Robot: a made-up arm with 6 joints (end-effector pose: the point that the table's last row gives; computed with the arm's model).
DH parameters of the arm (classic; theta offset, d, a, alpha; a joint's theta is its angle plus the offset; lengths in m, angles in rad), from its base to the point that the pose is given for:
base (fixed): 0.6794 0 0.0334 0
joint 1: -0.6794 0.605 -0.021 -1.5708
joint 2: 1.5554 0 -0.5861 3.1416
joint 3: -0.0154 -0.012 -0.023 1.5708
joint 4: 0 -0.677 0.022 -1.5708
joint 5: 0 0.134 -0.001 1.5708
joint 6: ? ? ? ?
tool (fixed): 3.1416 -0.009 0 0
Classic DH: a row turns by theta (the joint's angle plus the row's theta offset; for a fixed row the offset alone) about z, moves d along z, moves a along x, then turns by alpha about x.
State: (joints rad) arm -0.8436 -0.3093 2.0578 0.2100 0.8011 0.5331
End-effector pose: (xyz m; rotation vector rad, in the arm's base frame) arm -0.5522 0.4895 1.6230 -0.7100 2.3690 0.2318
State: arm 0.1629 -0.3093 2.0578 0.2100 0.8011 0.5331
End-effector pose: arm -0.6791 -0.2169 1.6230 -1.8396 1.8067 0.6379
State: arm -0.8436 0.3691 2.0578 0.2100 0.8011 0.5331
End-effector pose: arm -0.0225 -0.1057 1.8453 -0.4407 2.5561 1.0429
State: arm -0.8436 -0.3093 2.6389 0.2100 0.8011 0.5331
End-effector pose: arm -0.6635 0.6147 1.2581 -0.8636 2.0576 -0.4006
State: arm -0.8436 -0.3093 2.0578 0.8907 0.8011 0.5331
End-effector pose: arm -0.5605 0.5571 1.5657 -0.0210 2.0121 0.2455
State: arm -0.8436 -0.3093 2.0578 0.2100 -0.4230 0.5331
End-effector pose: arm -0.5408 0.4683 1.6371 -0.3469 2.2819 1.8078
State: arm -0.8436 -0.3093 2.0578 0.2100 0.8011 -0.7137
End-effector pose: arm -0.5429 0.4954 1.6154 0.7327 -2.4897 0.2330
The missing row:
joint 6: -1.5708 -0.022 0.007 1.5708
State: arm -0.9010 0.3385 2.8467 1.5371 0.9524 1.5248
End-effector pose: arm -0.2805 0.4071 1.4389 0.4205 0.5281 -0.2533
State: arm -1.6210 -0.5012 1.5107 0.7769 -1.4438 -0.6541
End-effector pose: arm -0.0468 0.6958 1.6944 -0.8856 0.9977 2.1732
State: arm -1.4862 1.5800 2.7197 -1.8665 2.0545 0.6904
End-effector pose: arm 0.1545 -0.9155 1.1784 -1.6787 0.9821 0.6020
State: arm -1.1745 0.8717 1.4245 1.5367 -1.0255 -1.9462
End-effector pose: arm 0.3622 -0.8538 1.4829 -0.9742 0.6729 2.3520
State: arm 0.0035 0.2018 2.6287 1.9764 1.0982 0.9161
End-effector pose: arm -0.5116 0.0787 1.5226 0.4378 1.2292 0.4879
